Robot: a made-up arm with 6 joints.
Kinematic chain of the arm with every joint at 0, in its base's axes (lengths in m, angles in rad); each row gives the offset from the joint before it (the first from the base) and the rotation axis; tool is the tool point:
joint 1: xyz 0 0 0.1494 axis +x
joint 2: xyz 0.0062 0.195 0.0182 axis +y
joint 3: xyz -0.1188 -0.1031 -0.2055 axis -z
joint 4: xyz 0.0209 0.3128 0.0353 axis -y
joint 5: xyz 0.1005 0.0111 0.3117 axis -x
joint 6: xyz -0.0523 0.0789 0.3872 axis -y
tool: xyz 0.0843 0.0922 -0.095
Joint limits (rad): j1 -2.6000..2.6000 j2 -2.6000..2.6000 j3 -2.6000..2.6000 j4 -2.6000..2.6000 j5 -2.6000..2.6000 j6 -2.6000..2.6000
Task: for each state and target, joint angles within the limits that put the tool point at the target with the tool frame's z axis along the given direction. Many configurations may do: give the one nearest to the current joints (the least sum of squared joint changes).
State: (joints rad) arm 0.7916 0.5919 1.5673 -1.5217 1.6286 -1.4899
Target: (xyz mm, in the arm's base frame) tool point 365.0 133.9 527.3 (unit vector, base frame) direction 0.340 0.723 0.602
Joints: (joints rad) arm 1.7188 0.0317 0.8812 -1.5770 1.8022 -0.9162
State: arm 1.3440 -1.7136 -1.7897 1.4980 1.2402 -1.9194
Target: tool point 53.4 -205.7 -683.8 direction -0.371 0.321 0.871
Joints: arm 0.5755 -1.2326 -2.2120 1.5749 1.1339 -2.5792
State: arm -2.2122 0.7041 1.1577 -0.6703 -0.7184 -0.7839
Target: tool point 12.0 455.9 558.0 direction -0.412 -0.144 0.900
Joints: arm -2.3634 0.0100 1.9028 -1.2787 -0.4933 -1.1116
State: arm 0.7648 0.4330 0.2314 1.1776 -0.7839 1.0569
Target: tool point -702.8 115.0 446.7 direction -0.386 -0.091 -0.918
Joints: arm 0.3434 0.6776 0.2921 2.0097 -1.3110 1.2397
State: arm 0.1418 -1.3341 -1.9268 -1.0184 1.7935 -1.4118
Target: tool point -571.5 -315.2 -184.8 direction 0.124 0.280 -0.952
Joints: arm -0.2936 -0.6428 -2.2356 -0.8274 1.3772 -1.5929
